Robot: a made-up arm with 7 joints. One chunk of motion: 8 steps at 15 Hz.
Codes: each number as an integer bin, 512 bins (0 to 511) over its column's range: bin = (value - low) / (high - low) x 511, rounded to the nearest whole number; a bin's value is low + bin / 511 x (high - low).
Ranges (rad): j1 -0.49..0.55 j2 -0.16..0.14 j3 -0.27..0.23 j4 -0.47..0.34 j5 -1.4..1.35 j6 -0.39..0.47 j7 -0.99..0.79
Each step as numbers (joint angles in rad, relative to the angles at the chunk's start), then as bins.
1 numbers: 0.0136 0.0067 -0.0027 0.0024 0.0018 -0.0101 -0.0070
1 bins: 247 284 273 298 260 226 282
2 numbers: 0.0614 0.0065 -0.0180 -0.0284 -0.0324 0.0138 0.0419
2 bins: 271 284 258 279 254 240 296
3 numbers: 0.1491 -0.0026 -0.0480 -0.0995 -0.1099 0.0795 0.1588
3 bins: 314 268 227 234 240 279 330
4 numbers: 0.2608 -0.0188 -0.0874 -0.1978 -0.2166 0.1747 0.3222
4 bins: 369 241 187 172 220 336 377
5 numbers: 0.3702 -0.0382 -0.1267 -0.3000 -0.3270 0.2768 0.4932
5 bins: 423 207 146 107 199 396 426
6 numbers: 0.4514 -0.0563 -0.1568 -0.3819 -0.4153 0.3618 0.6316
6 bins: 463 177 116 56 183 447 466
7 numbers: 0.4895 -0.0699 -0.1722 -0.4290 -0.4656 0.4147 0.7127
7 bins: 481 153 100 26 174 478 489
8 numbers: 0.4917 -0.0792 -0.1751 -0.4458 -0.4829 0.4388 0.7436
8 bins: 482 138 97 15 170 492 498
